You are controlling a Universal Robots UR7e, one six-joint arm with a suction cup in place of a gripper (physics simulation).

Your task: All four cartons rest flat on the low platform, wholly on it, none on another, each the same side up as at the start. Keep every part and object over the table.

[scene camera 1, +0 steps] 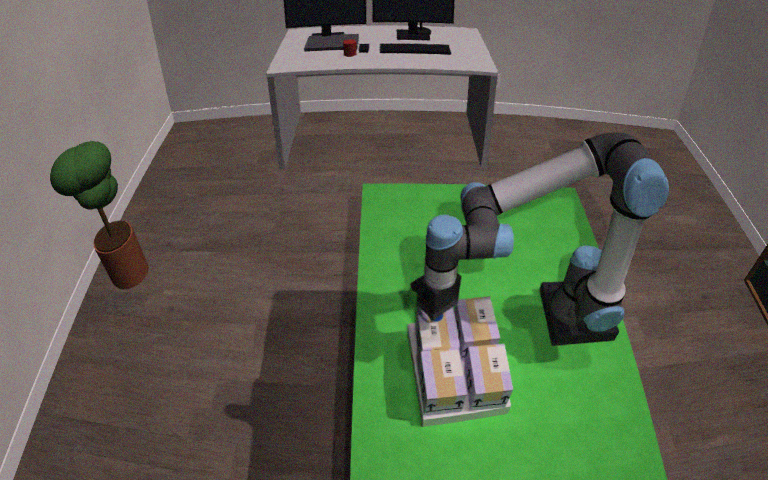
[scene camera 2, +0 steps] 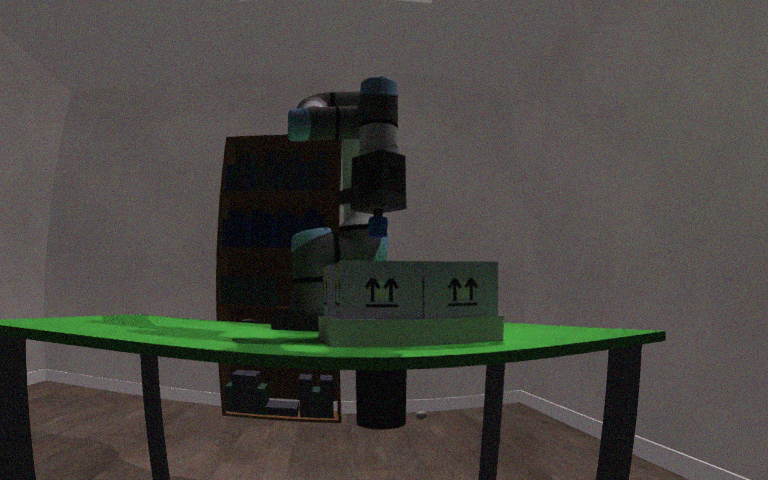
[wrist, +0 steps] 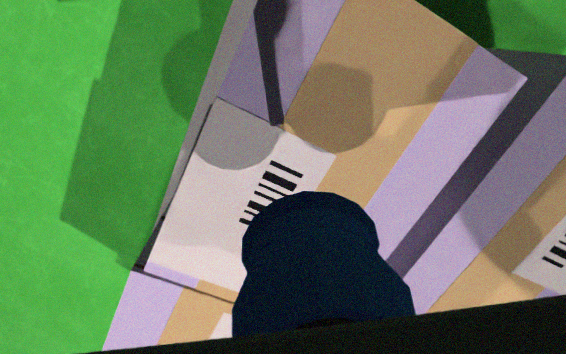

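Note:
The back left carton sits flat on the low platform. The front left carton stands close in front of it. The back right carton and front right carton stand beside these on the platform. Tops look level in the scene camera 2 view, labels face up and none lies on another. The far platform edge under the back right carton is hidden. My suction gripper is open, a little above the back left carton, with nothing attached.
The platform stands on the green table. The arm's base is at the right in the scene camera 1 view. A desk, a potted plant and a bookshelf stand off the table.

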